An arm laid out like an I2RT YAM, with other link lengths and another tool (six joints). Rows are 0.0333 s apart.
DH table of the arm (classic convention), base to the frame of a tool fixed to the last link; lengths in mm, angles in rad. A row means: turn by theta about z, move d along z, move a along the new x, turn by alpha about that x. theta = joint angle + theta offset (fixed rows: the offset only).
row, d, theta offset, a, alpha
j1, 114.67, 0, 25, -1.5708
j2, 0, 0, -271.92, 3.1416
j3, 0, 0.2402, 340.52, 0
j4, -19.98, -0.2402, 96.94, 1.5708
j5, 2.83, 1.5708, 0, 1.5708
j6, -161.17, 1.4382, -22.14, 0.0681
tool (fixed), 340.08, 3.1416, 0, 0
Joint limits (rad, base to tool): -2.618..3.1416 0..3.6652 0..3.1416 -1.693..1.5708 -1.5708..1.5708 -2.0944..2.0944
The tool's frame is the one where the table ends.
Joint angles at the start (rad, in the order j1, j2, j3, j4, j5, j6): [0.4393 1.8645 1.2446 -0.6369 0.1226 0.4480]
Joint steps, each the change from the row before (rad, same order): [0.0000 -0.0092 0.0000 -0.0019 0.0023 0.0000]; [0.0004 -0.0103 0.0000 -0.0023 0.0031 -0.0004]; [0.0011 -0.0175 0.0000 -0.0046 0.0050 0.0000]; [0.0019 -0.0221 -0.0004 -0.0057 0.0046 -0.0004]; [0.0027 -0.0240 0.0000 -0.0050 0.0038 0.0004]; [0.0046 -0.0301 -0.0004 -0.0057 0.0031 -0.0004]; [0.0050 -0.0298 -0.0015 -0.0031 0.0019 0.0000]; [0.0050 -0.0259 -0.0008 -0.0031 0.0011 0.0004]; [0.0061 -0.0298 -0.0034 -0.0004 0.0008 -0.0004]
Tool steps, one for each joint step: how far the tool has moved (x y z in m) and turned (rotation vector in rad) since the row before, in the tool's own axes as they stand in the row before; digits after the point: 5 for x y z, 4 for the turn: [0.00208 0.00052 -0.00394 0.0001 0.0075 0.0014]; [0.00227 0.00050 -0.00445 -0.0004 0.0085 0.0008]; [0.00355 0.00070 -0.00758 -0.0004 0.0137 0.0016]; [0.00413 0.00043 -0.00947 0.0012 0.0165 0.0011]; [0.00477 -0.00010 -0.01046 0.0032 0.0190 0.0018]; [0.00563 -0.00096 -0.01311 0.0063 0.0236 0.0004]; [0.00552 -0.00141 -0.01272 0.0080 0.0243 0.0008]; [0.00479 -0.00163 -0.01122 0.0079 0.0210 0.0006]; [0.00507 -0.00215 -0.01228 0.0100 0.0247 -0.0003]
